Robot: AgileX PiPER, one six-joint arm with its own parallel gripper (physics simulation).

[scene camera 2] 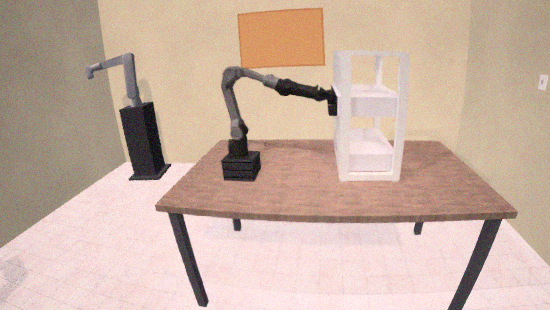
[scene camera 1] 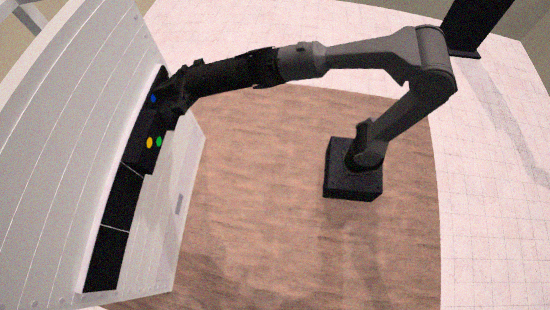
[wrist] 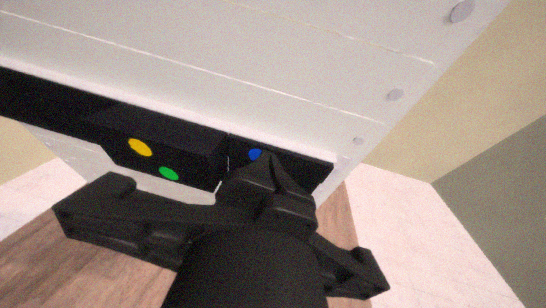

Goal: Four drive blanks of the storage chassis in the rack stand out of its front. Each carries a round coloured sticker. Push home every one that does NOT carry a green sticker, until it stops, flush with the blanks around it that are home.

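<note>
My gripper (scene camera 1: 161,95) (scene camera 2: 330,95) (wrist: 265,159) is shut, its fingertips at the blue-stickered blank (scene camera 1: 153,98) (wrist: 254,154), right beside the sticker. This blank sits clearly deeper than its neighbours; whether it is fully flush I cannot tell. A yellow-stickered blank (scene camera 1: 149,143) (wrist: 140,147) and a green-stickered blank (scene camera 1: 159,142) (wrist: 168,173) stand out together from the front, left of the fingertips in the wrist view. The fourth blank's sticker does not show; the gripper covers that area. The chassis (scene camera 1: 75,100) (scene camera 2: 374,106) (wrist: 200,45) is white.
Black blanks (scene camera 1: 121,200) (scene camera 1: 106,257) farther along the front sit home. The white rack (scene camera 2: 344,120) stands on the wooden table (scene camera 1: 280,200) (scene camera 2: 280,195). Another arm on a black pedestal (scene camera 2: 142,140) stands on the floor behind the table's left side.
</note>
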